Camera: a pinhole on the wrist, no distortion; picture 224 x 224 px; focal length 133.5 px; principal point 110.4 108.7 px. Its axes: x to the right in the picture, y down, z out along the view. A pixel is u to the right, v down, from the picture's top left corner.
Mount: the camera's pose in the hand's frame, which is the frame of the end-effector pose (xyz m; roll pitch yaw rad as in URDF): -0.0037 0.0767 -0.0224 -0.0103 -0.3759 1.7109
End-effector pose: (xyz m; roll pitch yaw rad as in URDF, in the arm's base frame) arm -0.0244 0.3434 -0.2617 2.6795 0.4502 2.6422
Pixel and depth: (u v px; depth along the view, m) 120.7 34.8 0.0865
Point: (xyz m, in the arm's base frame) -0.0123 0.4267 -0.3078
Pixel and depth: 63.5 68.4 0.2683
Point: -0.0210 0.3408 -0.4999
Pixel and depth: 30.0 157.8 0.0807
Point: 0.0129 0.3390 -0.2799
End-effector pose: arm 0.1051 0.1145 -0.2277 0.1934 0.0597 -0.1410
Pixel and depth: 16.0 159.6 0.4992
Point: -0.0779 -0.3723 -0.0036
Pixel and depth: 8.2 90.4 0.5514
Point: 0.1873 -0.4611 -0.0037
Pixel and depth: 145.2 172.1 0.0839
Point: 0.0741 0.1669 -0.1515
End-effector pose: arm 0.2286 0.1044 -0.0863 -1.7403 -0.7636 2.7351
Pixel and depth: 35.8 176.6 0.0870
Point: 0.2368 0.0566 -0.1131
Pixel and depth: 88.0 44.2 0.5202
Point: -0.0812 -0.2549 0.1668
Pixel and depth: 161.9 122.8 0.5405
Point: -0.0403 -0.3652 -0.2445
